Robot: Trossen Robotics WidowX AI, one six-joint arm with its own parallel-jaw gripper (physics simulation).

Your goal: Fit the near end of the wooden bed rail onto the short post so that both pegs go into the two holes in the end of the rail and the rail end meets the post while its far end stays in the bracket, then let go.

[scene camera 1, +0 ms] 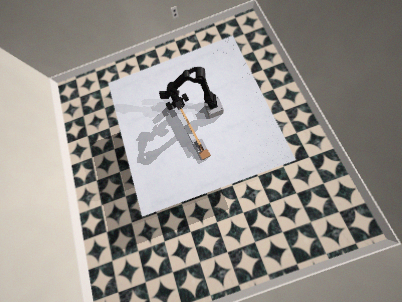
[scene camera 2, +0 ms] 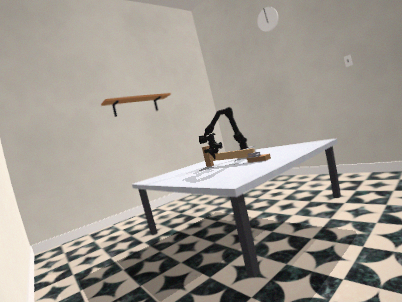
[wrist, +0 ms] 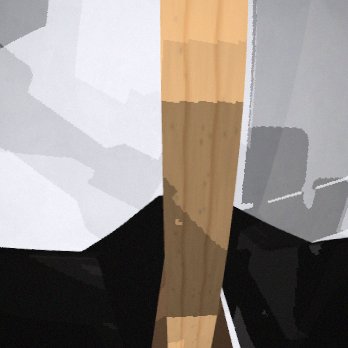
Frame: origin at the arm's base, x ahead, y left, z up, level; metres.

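Seen in the pictures: gripper, between the fingertips: (scene camera 2: 215,158) (wrist: 184,202); arm's base, origin of its link: (scene camera 1: 212,104) (scene camera 2: 244,148).
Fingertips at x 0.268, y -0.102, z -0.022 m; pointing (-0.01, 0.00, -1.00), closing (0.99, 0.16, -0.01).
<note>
Offsets run from my fingertips to a thing's top centre. "*": to the spot under its first point. Level surfaces: height alone.
The wooden bed rail @(dz +0.046, dx -0.025, dy +0.169 m) (scene camera 1: 191,128) (scene camera 2: 233,154) (wrist: 202,135) runs between the short post @(* dz -0.008, dx +0.016, dy -0.043 m) (scene camera 2: 209,160) and the grey bracket @(dz +0.007, dx -0.056, dy +0.384 m) (scene camera 2: 254,153). Its far end is at the bracket, beside an orange-brown block @(dz -0.023, dx -0.060, dy +0.414 m) (scene camera 1: 204,155) (scene camera 2: 262,158). My gripper (scene camera 1: 179,103) (scene camera 2: 214,151) (wrist: 184,202) is shut on the rail near its post end, with one black finger on each side. The post stands upright in scene camera 2, right beside the gripper; in scene camera 1 the arm hides it. The pegs and holes do not show, so I cannot tell whether the rail end meets the post.
The arm's base (scene camera 1: 214,108) stands on the white table @(dz -0.058 m) (scene camera 1: 250,130) (scene camera 2: 295,156), to one side of the rail. The arm arches above the table. Shadows of the arm and rail fall across the table top. A wooden wall shelf (scene camera 2: 137,98) hangs away from the table.
</note>
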